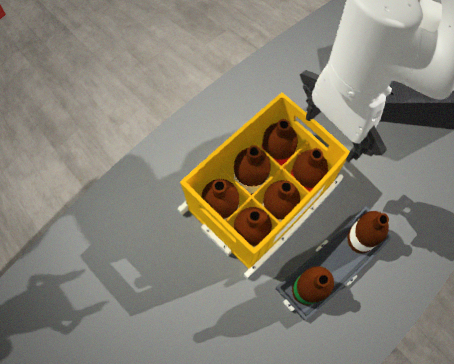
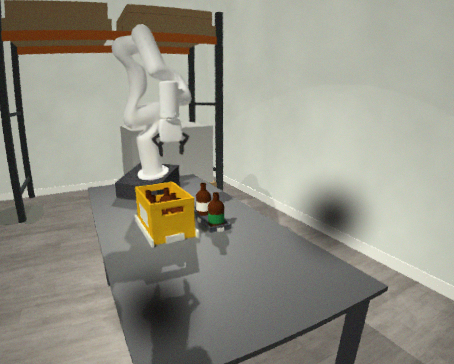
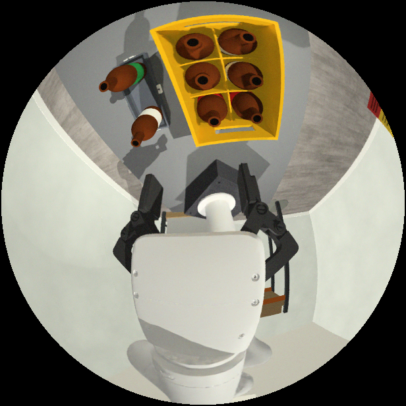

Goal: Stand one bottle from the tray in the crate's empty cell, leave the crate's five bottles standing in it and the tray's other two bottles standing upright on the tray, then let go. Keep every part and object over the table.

I see my gripper (image 1: 333, 135), a green-labelled bottle (image 1: 315, 284) and a white-labelled bottle (image 1: 371, 229).
The green-labelled bottle also shows in image 3 (image 3: 121, 77). The white-labelled bottle is seen too in image 3 (image 3: 145, 125).
